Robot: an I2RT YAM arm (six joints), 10 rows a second.
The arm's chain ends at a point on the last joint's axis. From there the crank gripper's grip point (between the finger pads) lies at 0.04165 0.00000 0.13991 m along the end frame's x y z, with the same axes.
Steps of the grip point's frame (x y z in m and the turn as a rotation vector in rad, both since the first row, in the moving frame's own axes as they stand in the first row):
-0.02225, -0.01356, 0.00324, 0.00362, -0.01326, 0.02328
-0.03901, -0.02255, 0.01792, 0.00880, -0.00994, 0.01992
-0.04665, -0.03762, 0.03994, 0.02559, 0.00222, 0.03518
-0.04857, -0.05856, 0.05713, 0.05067, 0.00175, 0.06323
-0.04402, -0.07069, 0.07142, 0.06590, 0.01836, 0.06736
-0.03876, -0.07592, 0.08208, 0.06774, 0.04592, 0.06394
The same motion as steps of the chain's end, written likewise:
-0.02039, -0.01400, 0.00270, 0.00362, -0.01326, 0.02328
-0.03762, -0.02213, 0.01751, 0.00880, -0.00994, 0.01992
-0.04700, -0.03551, 0.04006, 0.02559, 0.00222, 0.03518
-0.04896, -0.05412, 0.05732, 0.05067, 0.00175, 0.06323
-0.04679, -0.06440, 0.07242, 0.06590, 0.01836, 0.06736
-0.04535, -0.06939, 0.08437, 0.06774, 0.04592, 0.06394

